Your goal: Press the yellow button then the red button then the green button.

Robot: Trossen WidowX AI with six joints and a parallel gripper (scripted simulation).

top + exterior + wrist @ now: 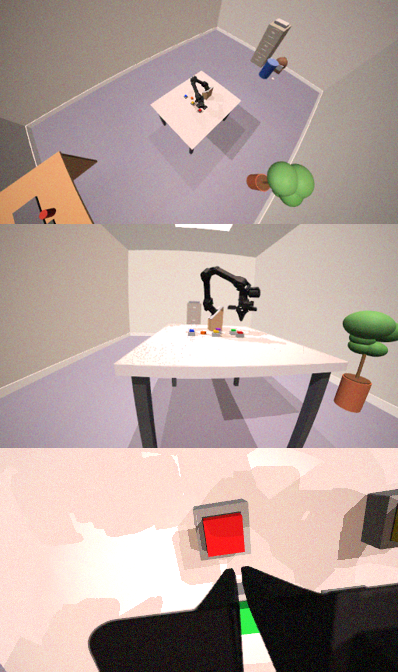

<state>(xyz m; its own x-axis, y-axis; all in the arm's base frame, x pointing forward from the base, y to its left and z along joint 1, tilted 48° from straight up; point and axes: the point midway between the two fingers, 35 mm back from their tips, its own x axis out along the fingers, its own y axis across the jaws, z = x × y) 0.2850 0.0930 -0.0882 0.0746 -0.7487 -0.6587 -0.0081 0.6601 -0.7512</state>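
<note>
My gripper tip is now 90 mm past the green button, 20 mm to the left of it and 80 mm above it. Also, from my gripper tip: yellow button 10 mm behind, 170 mm to the right, 80 mm below; purple button 110 mm behind, 130 mm to the right, 80 mm below; red button 80 mm below.
</note>
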